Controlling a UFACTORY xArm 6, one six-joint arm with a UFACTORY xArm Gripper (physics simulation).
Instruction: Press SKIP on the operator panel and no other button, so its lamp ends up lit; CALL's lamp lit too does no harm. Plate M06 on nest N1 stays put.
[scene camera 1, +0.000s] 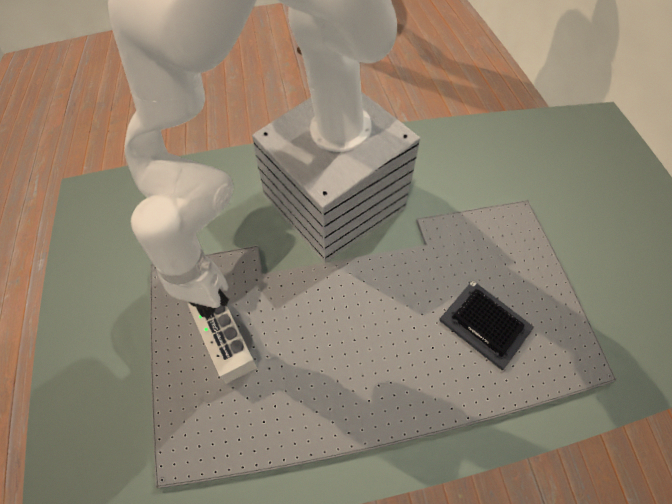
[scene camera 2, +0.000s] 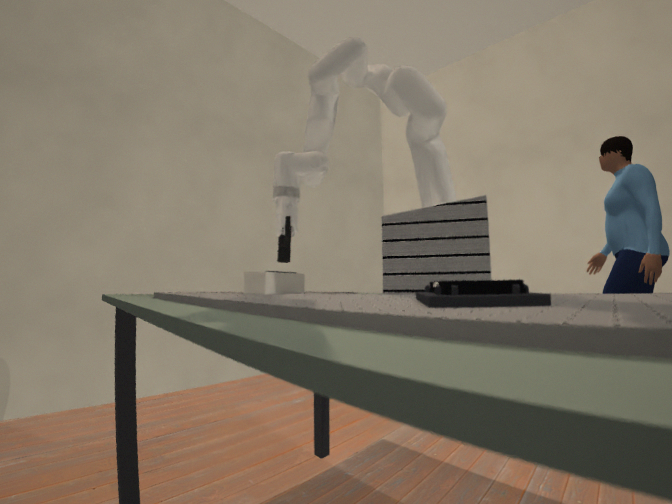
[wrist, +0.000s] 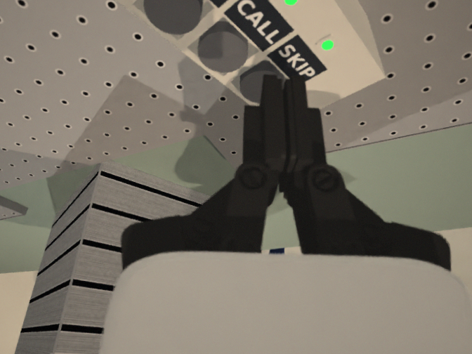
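Note:
The cream operator panel lies at the left of the perforated board. SKIP's lamp is lit green, and CALL's lamp is lit green too. The SKIP button is partly hidden behind my fingers in the wrist view; the CALL button is beside it. My gripper is shut and empty, with a gap between its tips and the panel top in scene camera 2. The black plate M06 sits on the dark nest N1 at the right.
The grey perforated board lies on the green table. The arm's striped block pedestal stands behind the board. A person in a blue top stands beyond the table at the right in scene camera 2.

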